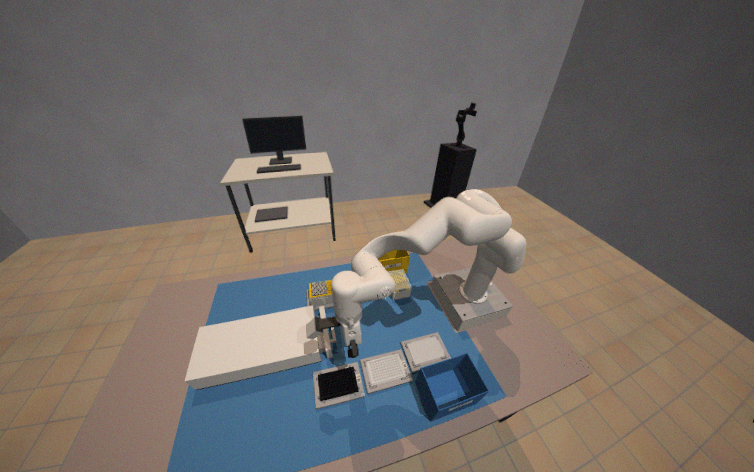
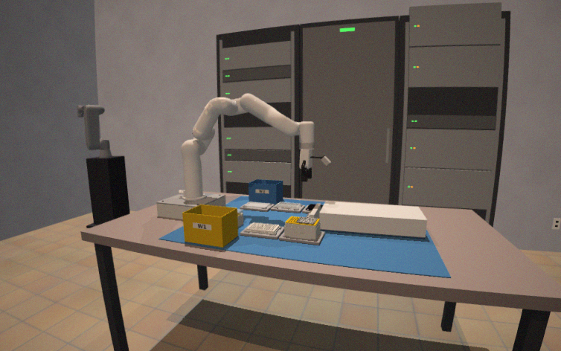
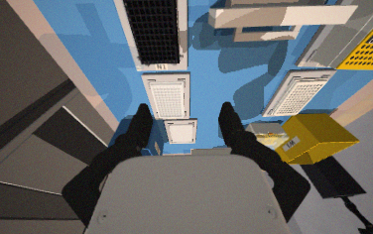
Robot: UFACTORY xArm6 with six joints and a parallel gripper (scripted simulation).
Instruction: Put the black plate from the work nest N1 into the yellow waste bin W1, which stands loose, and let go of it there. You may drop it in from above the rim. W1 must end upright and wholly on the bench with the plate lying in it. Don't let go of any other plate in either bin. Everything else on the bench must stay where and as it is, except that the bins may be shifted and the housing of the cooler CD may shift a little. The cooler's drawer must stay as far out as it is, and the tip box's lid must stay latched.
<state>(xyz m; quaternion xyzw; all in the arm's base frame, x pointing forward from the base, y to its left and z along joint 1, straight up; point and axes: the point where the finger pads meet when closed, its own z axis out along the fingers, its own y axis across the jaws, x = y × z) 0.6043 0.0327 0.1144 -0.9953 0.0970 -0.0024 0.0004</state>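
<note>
My gripper is now 7 cm short of the black plate, 4 cm to the right of it and 17 cm above it. The rest, counted from my hand: drawer: 17 cm ahead, 17 cm to the right, 16 cm below; then work nest N1: 7 cm ahead, 4 cm to the left, 18 cm below; then white cooler: 23 cm ahead, 18 cm to the right, 15 cm below.
</note>
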